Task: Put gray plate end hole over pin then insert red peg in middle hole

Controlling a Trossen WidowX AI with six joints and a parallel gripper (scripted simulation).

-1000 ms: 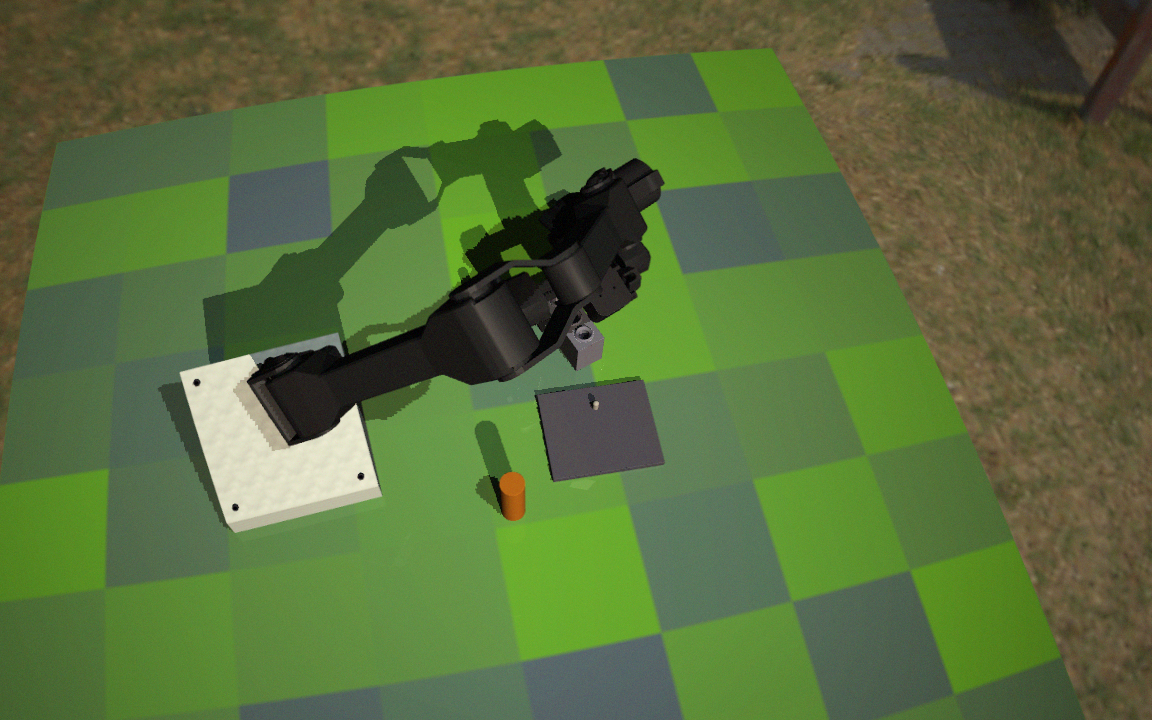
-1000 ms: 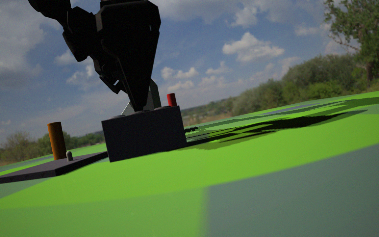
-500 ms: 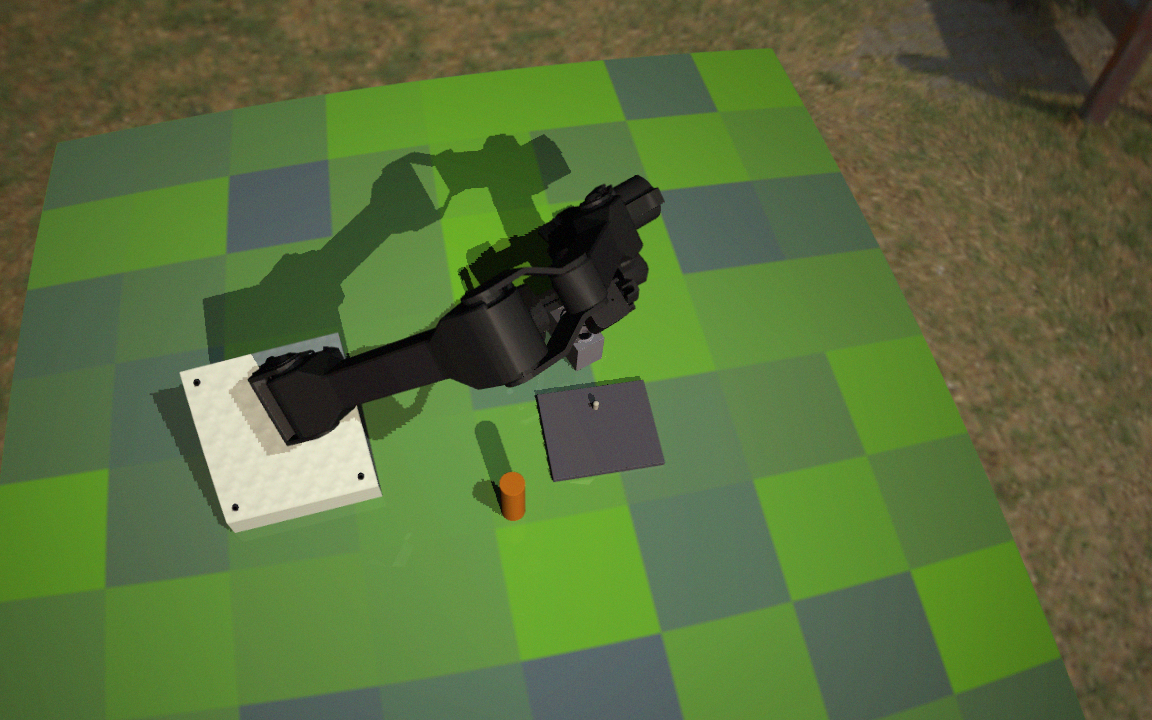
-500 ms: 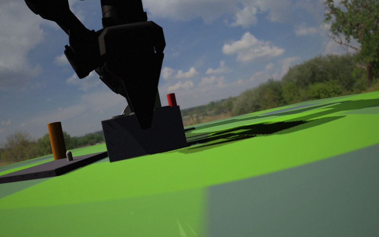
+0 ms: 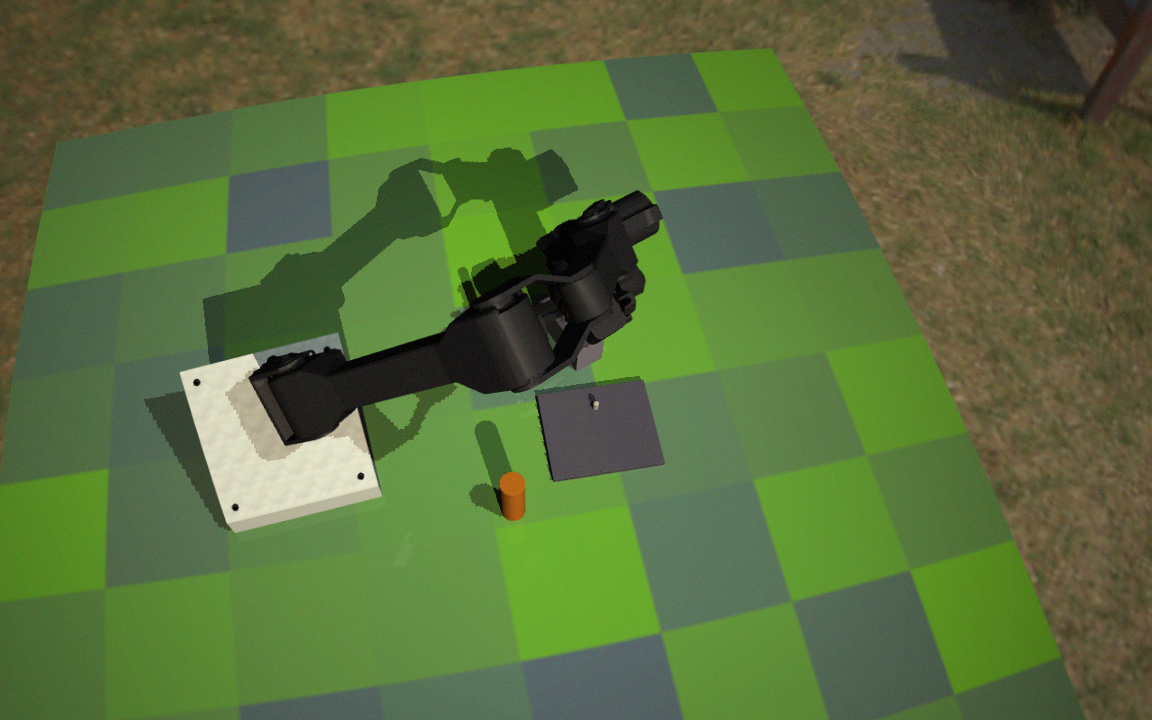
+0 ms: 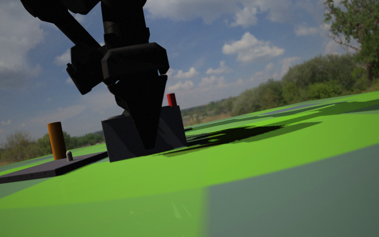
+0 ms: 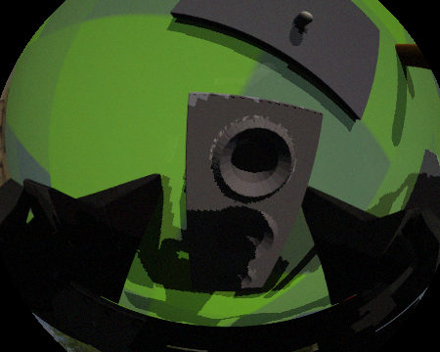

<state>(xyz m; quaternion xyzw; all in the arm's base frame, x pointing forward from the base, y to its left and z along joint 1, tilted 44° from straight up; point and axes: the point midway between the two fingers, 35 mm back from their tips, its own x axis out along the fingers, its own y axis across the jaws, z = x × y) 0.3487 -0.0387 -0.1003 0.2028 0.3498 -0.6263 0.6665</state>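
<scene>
The gray plate is 30 mm above my gripper tip. From my gripper tip the other things lie so: red peg 110 mm behind, 40 mm to the left, 30 mm above; then orange cylinder 210 mm to the right, 140 mm behind, 30 mm above.
</scene>
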